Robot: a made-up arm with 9 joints. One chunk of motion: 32 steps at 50 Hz.
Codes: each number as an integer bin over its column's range. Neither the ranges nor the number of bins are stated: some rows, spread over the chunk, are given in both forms.
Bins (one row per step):
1: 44 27 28 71 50 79 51 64 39
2: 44 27 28 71 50 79 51 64 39
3: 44 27 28 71 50 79 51 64 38
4: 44 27 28 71 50 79 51 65 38
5: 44 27 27 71 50 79 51 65 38
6: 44 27 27 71 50 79 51 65 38
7: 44 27 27 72 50 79 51 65 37
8: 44 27 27 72 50 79 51 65 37
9: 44 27 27 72 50 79 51 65 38
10: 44 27 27 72 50 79 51 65 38
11: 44 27 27 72 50 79 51 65 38
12: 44 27 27 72 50 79 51 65 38
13: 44 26 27 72 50 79 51 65 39
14: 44 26 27 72 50 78 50 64 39
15: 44 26 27 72 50 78 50 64 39
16: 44 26 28 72 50 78 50 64 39
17: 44 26 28 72 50 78 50 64 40
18: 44 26 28 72 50 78 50 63 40
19: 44 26 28 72 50 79 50 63 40
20: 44 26 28 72 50 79 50 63 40
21: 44 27 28 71 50 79 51 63 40
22: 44 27 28 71 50 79 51 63 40
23: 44 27 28 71 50 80 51 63 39
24: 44 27 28 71 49 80 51 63 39
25: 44 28 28 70 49 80 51 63 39
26: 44 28 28 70 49 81 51 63 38
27: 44 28 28 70 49 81 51 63 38
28: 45 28 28 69 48 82 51 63 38
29: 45 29 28 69 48 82 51 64 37
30: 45 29 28 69 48 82 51 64 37
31: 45 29 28 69 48 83 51 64 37
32: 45 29 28 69 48 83 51 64 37
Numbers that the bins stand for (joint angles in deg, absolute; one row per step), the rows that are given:
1: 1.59 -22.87 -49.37 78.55 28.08 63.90 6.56 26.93 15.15
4: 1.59 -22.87 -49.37 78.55 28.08 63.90 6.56 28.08 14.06
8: 1.59 -22.87 -52.56 81.31 28.08 63.90 6.56 28.08 12.97
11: 1.59 -22.87 -52.56 81.31 28.08 63.90 6.56 28.08 14.06
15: 1.59 -24.23 -52.56 81.31 28.08 61.94 3.52 26.93 15.15
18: 1.59 -24.23 -49.37 81.31 28.08 61.94 3.52 25.79 16.25
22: 1.59 -22.87 -49.37 78.55 28.08 63.90 6.56 25.79 16.25
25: 1.59 -21.51 -49.37 75.79 25.20 65.86 6.56 25.79 15.15
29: 2.81 -20.15 -49.37 73.03 22.31 69.78 6.56 26.93 12.97
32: 2.81 -20.15 -49.37 73.03 22.31 71.75 6.56 26.93 12.97
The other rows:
2: 1.59 -22.87 -49.37 78.55 28.08 63.90 6.56 26.93 15.15
3: 1.59 -22.87 -49.37 78.55 28.08 63.90 6.56 26.93 14.06
5: 1.59 -22.87 -52.56 78.55 28.08 63.90 6.56 28.08 14.06
6: 1.59 -22.87 -52.56 78.55 28.08 63.90 6.56 28.08 14.06
7: 1.59 -22.87 -52.56 81.31 28.08 63.90 6.56 28.08 12.97
9: 1.59 -22.87 -52.56 81.31 28.08 63.90 6.56 28.08 14.06
10: 1.59 -22.87 -52.56 81.31 28.08 63.90 6.56 28.08 14.06
12: 1.59 -22.87 -52.56 81.31 28.08 63.90 6.56 28.08 14.06
13: 1.59 -24.23 -52.56 81.31 28.08 63.90 6.56 28.08 15.15
14: 1.59 -24.23 -52.56 81.31 28.08 61.94 3.52 26.93 15.15
16: 1.59 -24.23 -49.37 81.31 28.08 61.94 3.52 26.93 15.15
17: 1.59 -24.23 -49.37 81.31 28.08 61.94 3.52 26.93 16.25
19: 1.59 -24.23 -49.37 81.31 28.08 63.90 3.52 25.79 16.25
20: 1.59 -24.23 -49.37 81.31 28.08 63.90 3.52 25.79 16.25
21: 1.59 -22.87 -49.37 78.55 28.08 63.90 6.56 25.79 16.25
23: 1.59 -22.87 -49.37 78.55 28.08 65.86 6.56 25.79 15.15
24: 1.59 -22.87 -49.37 78.55 25.20 65.86 6.56 25.79 15.15
26: 1.59 -21.51 -49.37 75.79 25.20 67.82 6.56 25.79 14.06
27: 1.59 -21.51 -49.37 75.79 25.20 67.82 6.56 25.79 14.06
28: 2.81 -21.51 -49.37 73.03 22.31 69.78 6.56 25.79 14.06
30: 2.81 -20.15 -49.37 73.03 22.31 69.78 6.56 26.93 12.97
31: 2.81 -20.15 -49.37 73.03 22.31 71.75 6.56 26.93 12.97

